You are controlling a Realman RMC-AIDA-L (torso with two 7-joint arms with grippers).
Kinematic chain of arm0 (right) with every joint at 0, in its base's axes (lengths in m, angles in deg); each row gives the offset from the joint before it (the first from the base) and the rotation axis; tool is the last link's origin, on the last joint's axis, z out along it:
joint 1: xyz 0 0 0.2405 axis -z
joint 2: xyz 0 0 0 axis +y
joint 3: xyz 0 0 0.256 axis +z
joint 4: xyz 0 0 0 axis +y
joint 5: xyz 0 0 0.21 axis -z
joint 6: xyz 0 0 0 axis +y
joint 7: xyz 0 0 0.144 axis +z
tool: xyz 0 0 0
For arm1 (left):
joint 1: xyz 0 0 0.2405 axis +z
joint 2: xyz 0 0 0 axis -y
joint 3: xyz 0 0 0.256 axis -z
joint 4: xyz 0 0 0 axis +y
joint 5: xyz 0 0 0.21 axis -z
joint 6: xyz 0 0 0 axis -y
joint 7: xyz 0 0 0.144 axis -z
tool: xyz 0 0 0
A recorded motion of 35 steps. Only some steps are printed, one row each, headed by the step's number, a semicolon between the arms.
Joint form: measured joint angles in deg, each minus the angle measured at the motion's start. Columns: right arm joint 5, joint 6, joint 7, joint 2, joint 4, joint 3, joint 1; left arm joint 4, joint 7, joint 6, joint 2, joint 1, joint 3, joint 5.
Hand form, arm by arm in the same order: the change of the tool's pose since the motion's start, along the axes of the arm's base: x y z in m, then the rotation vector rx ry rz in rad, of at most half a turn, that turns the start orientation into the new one. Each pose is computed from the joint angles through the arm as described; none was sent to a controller.
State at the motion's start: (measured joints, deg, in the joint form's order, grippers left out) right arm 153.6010 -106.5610 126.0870 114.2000 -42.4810 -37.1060 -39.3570; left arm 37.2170 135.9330 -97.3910 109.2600 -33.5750 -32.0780 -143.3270
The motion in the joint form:
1: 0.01 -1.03 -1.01 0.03 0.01 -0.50 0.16; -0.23 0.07 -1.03 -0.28 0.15 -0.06 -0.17
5: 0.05 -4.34 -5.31 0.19 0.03 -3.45 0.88; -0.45 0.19 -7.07 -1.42 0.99 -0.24 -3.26
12: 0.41 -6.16 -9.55 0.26 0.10 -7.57 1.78; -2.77 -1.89 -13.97 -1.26 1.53 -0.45 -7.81
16: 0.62 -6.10 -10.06 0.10 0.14 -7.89 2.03; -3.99 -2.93 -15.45 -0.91 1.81 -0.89 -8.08
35: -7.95 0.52 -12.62 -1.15 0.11 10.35 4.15; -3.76 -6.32 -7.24 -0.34 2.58 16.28 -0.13
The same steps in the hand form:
1: -0.0005 -0.0034 -0.0005 -0.0237 0.0063 0.0156; -0.0005 -0.0032 0.0011 -0.0168 -0.0062 0.0045
5: -0.0012 -0.0163 -0.0031 -0.1184 0.0205 0.0877; -0.0049 -0.0233 0.0079 -0.1270 -0.0122 0.0283
12: 0.0017 -0.0279 -0.0062 -0.2093 0.0111 0.1623; -0.0052 -0.0518 0.0016 -0.2962 -0.0549 0.0372
16: 0.0039 -0.0291 -0.0053 -0.2141 0.0051 0.1673; -0.0038 -0.0601 -0.0038 -0.3396 -0.0849 0.0316
35: 0.0127 -0.0025 0.0203 0.2266 0.2042 0.1076; -0.0061 -0.0251 0.0114 0.1105 -0.2424 0.0271

